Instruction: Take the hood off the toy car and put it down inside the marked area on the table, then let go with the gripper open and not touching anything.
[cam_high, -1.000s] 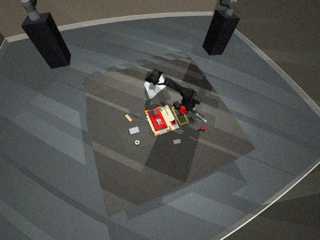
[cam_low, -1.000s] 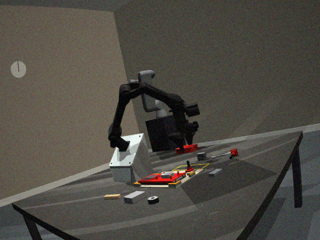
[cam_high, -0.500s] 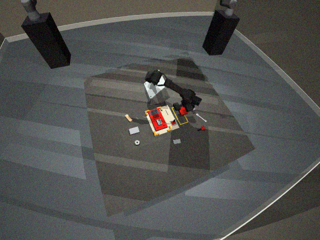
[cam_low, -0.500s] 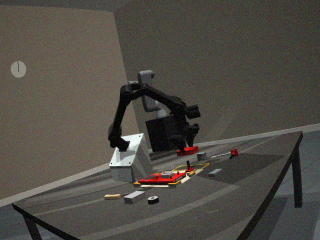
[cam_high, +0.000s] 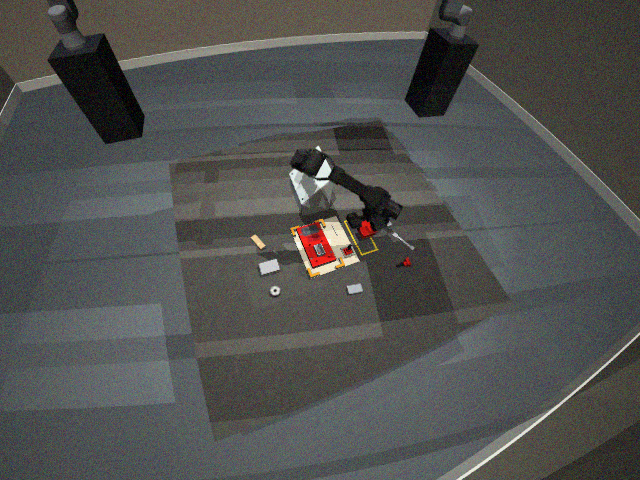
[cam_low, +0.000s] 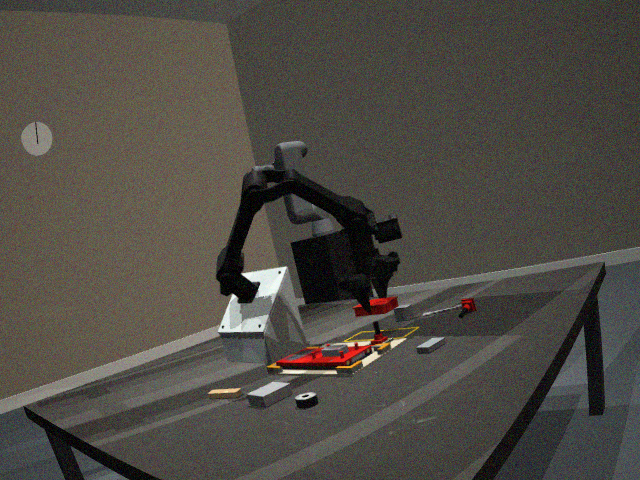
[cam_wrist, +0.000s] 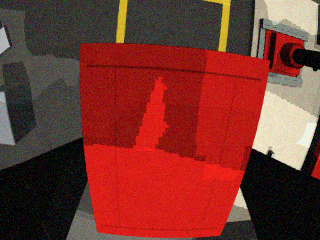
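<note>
My gripper tip is 20 mm past the grey block, 130 mm to the right of it and 50 mm above it. From my gripper tip the other things lie so: tan block (80 mm behind, 460 mm to the right, 70 mm below); then red hood (10 mm above); then grey screwdriver-like tool (80 mm ahead, 180 mm to the left, 70 mm below).
</note>
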